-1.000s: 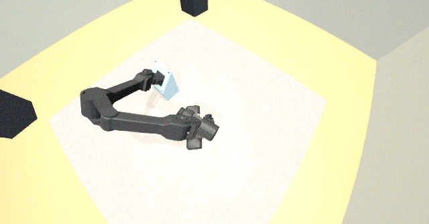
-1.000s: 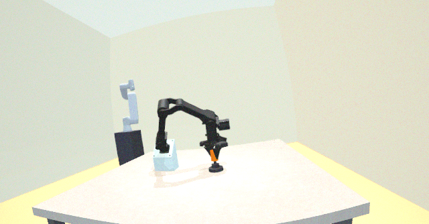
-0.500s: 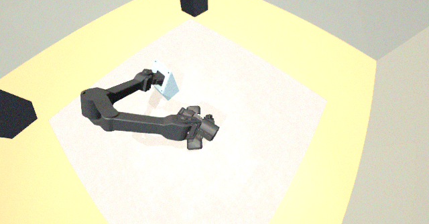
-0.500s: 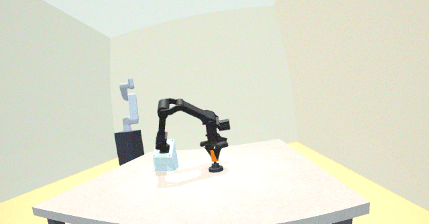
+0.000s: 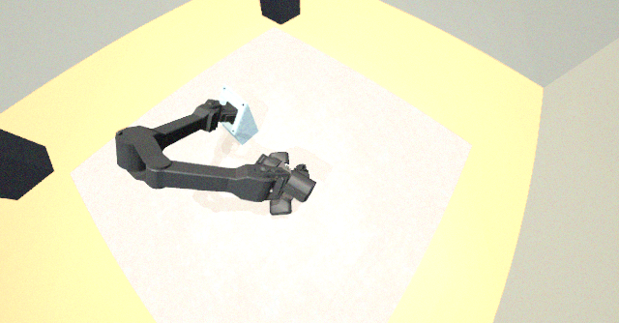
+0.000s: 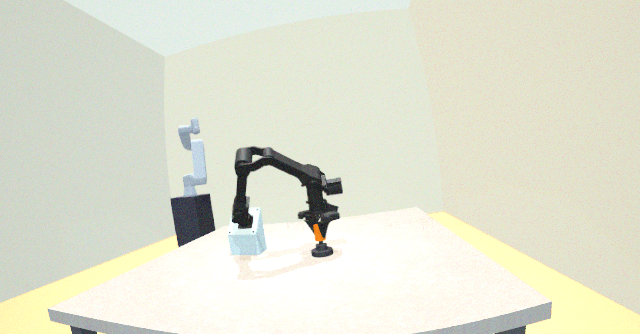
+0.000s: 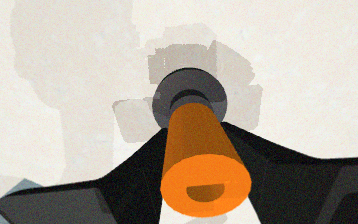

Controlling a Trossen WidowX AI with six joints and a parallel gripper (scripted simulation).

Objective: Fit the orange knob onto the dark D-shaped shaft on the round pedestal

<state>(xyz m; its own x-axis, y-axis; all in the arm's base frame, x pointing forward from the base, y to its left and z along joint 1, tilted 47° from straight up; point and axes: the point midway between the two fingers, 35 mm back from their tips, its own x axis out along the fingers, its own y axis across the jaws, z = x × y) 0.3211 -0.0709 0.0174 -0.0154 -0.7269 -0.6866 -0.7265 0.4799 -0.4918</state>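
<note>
Right now my gripper tip is 20 mm below the orange knob. The rest, counted from my gripper tip: pedestal with shaft (40 mm below).
</note>
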